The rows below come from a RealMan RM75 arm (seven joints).
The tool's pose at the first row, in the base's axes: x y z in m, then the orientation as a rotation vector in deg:
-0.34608, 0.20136, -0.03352, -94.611, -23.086, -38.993
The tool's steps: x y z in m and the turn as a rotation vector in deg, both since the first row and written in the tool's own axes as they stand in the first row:
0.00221, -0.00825, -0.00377, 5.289, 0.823, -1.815
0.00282, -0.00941, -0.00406, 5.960, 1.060, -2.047
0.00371, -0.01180, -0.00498, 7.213, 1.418, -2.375
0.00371, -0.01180, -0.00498, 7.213, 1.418, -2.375
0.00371, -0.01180, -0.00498, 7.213, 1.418, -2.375
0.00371, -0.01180, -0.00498, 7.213, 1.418, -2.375
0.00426, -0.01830, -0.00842, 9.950, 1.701, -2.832
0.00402, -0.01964, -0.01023, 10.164, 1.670, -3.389
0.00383, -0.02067, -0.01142, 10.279, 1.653, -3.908
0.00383, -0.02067, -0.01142, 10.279, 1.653, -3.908
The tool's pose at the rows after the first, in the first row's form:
-0.35020, 0.19906, -0.02546, -89.084, -25.477, -39.374
-0.35050, 0.19894, -0.02416, -88.328, -25.680, -39.523
-0.35146, 0.19842, -0.02168, -86.961, -26.029, -39.653
-0.35146, 0.19842, -0.02168, -86.961, -26.029, -39.653
-0.35146, 0.19842, -0.02168, -86.961, -26.029, -39.653
-0.35146, 0.19842, -0.02168, -86.961, -26.029, -39.653
-0.35572, 0.19628, -0.01605, -84.202, -26.911, -39.345
-0.35709, 0.19481, -0.01502, -83.940, -27.449, -39.655
-0.35812, 0.19387, -0.01425, -83.770, -27.921, -39.979
-0.35812, 0.19387, -0.01425, -83.770, -27.921, -39.979

